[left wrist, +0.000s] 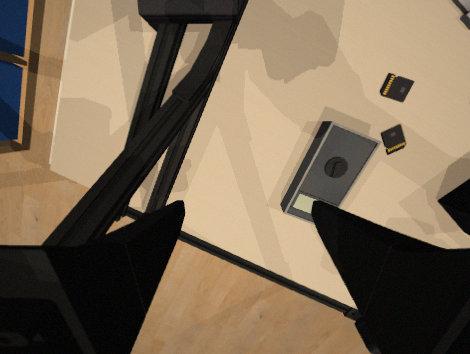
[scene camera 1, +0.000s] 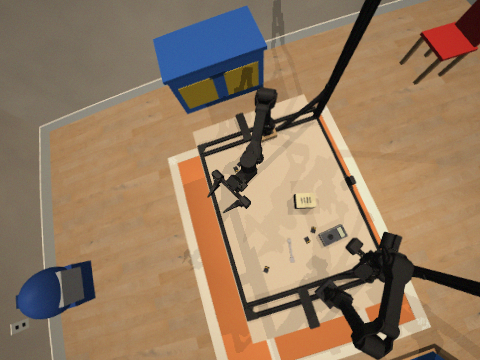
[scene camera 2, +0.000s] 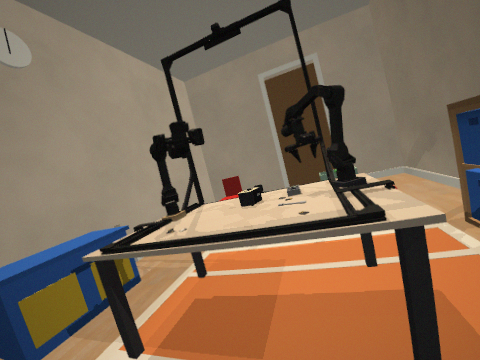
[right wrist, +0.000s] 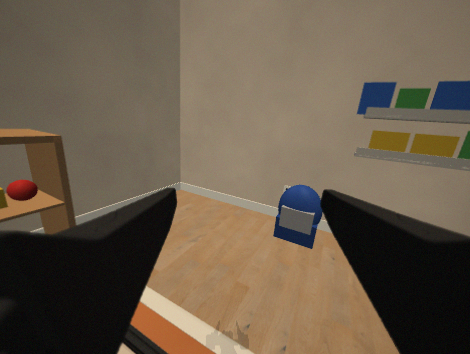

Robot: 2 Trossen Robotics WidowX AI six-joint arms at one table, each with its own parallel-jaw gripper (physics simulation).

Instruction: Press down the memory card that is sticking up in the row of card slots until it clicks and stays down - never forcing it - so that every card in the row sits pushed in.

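Frame: origin at the left arm's base, x ahead, y left, z up, level; metres.
Seen in the pictures: left gripper, between the fingertips: [left wrist: 248, 207] [scene camera 1: 359, 257] [scene camera 2: 307, 160]; right gripper, between the fingertips: [scene camera 1: 215, 205] [scene camera 2: 175, 133] [right wrist: 249, 196]; left arm's base, origin of its link: [scene camera 1: 330, 293] [scene camera 2: 347, 179]; right arm's base, origin of its link: [scene camera 1: 266, 130] [scene camera 2: 173, 213].
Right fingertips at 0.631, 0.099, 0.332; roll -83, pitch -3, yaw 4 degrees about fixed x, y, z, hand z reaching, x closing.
Note:
Offsets run from my right fingertips to a thing's middle, as dx, dy, dz. "spot": to the spot under its first point.
The card slot block [scene camera 1: 305, 201] [scene camera 2: 250, 196] stands near the middle of the table, with a cream top and a row of thin dark marks. Which card sticks up is too small to tell. A dark corner, apparently of this block @(spot: -0.288, -0.342, -0.342) [left wrist: 459, 206], shows at the right edge of the left wrist view. My left gripper [scene camera 2: 306, 158] [left wrist: 248, 207] is open and empty, pointing down high above the table, apart from the block. My right gripper [scene camera 1: 217, 204] [right wrist: 249, 196] is open and empty, raised over the table's left edge in scene camera 1, facing the room.
A grey meter @(-0.457, -0.316, -0.355) [scene camera 1: 332, 235] [scene camera 2: 293, 190] [left wrist: 345, 150] lies near the block. Loose memory cards lie around, including one card @(-0.373, -0.264, -0.368) [scene camera 1: 313, 229] [left wrist: 394, 139] and another @(-0.389, -0.203, -0.368) [scene camera 1: 307, 240] [left wrist: 397, 87]. A wrench @(-0.369, -0.102, -0.367) [scene camera 1: 291, 250] [scene camera 2: 292, 203] lies beside them. Black frame rails [scene camera 1: 230, 250] border the table.

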